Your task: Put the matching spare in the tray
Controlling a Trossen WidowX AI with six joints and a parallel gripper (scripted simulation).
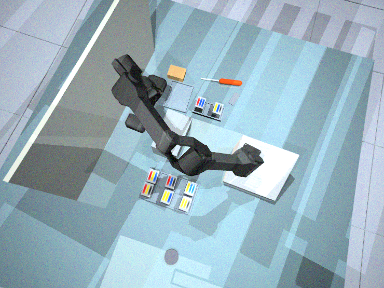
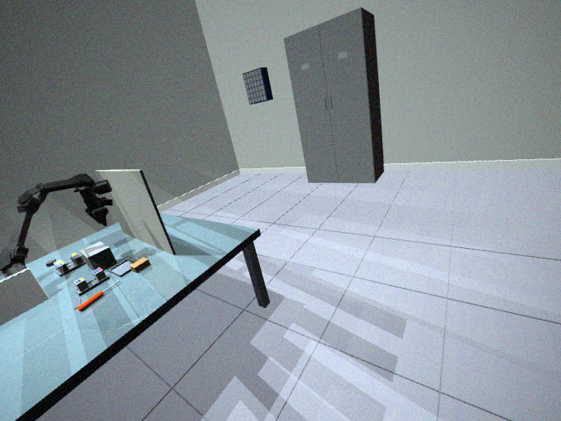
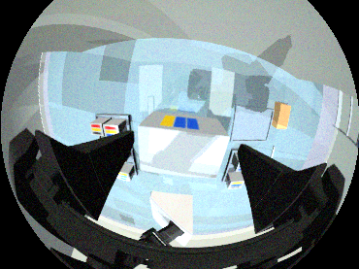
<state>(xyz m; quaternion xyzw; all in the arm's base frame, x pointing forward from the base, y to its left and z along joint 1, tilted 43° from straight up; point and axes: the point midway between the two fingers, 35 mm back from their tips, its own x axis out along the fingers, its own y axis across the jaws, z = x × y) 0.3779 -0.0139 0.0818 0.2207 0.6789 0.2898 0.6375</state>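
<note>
Now: gripper tip 24 cm past the spare, 14 cm to the right of it and 16 cm above it. Also, from my gripper tip: flat grey tray: 2 cm behind, 19 cm to the right, 20 cm below; then tall upright panel: 15 cm ahead, 1 cm to the left, 2 cm above; then grey mounted unit: 8 cm behind, 15 cm below.
</note>
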